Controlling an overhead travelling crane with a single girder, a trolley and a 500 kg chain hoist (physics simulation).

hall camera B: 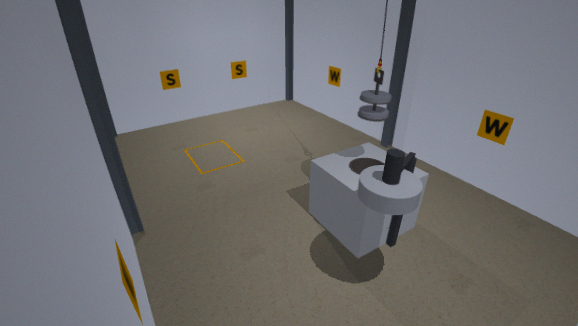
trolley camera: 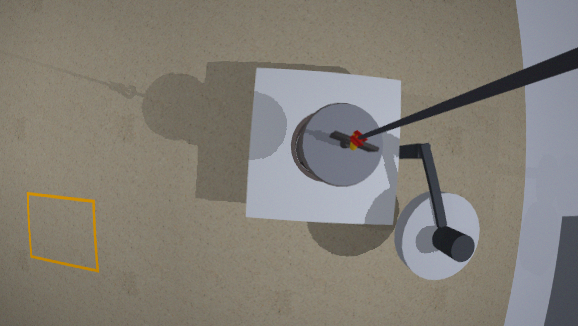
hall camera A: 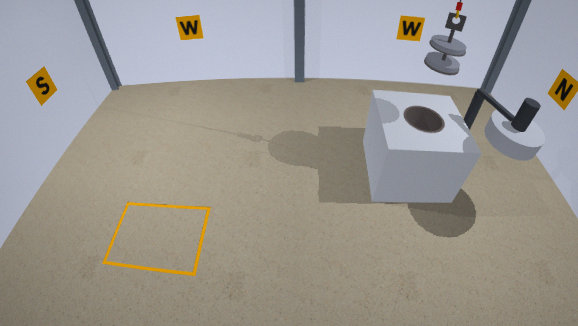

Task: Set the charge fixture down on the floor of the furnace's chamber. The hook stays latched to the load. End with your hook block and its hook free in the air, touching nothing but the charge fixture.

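Note:
The charge fixture (hall camera A: 448, 46) (hall camera B: 375, 96) (trolley camera: 340, 167), two grey discs on a dark rod with an eye plate on top, hangs in the air. My hook (hall camera A: 457, 14) (hall camera B: 379, 69) (trolley camera: 354, 143), yellow under a small red block, is latched in the eye plate. The white box furnace (hall camera A: 420, 175) (hall camera B: 332, 210) (trolley camera: 280, 200) stands below, with its round brown chamber opening (hall camera A: 424, 120) (hall camera B: 364, 165) (trolley camera: 298, 150) uncovered on top. In the trolley view the discs hide most of the opening, and a crescent shows at their left. The chamber's floor is hidden.
The round white lid (hall camera A: 512, 142) (hall camera B: 390, 200) (trolley camera: 425, 267) sits out beside the furnace on a dark swing arm (hall camera A: 497, 106) (trolley camera: 434, 185). A yellow outlined square (hall camera A: 152, 268) (hall camera B: 204, 145) (trolley camera: 96, 235) lies on the floor. Columns (hall camera A: 299, 40) (hall camera B: 400, 65) stand along the walls.

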